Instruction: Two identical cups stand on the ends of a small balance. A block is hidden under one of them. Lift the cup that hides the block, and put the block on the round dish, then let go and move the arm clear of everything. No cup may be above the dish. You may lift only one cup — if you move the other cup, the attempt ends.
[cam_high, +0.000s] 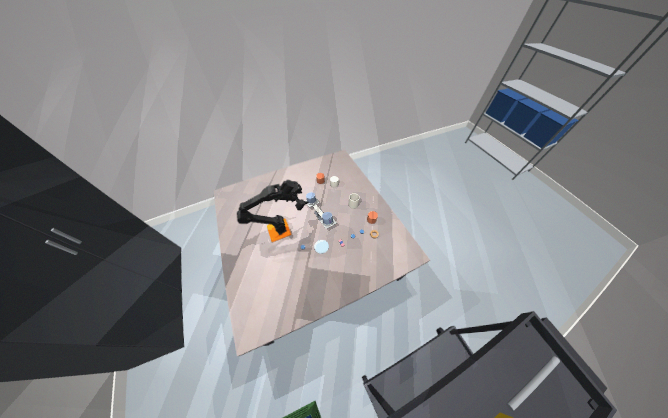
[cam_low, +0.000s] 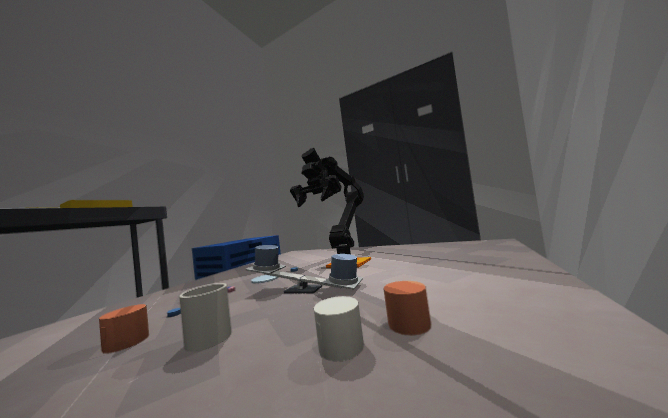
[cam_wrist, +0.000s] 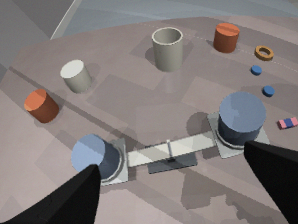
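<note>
Right now my gripper tip is 22 cm above the grey block, 12 cm to the right of it and 10 cm short of it. Round my gripper tip: blue-grey cup (15 cm to the right, 15 cm below, 8 cm ahead); orange ring (39 cm to the right, 31 cm ahead, 25 cm below); round dish (26 cm below, 24 cm to the right, 5 cm behind).
</note>
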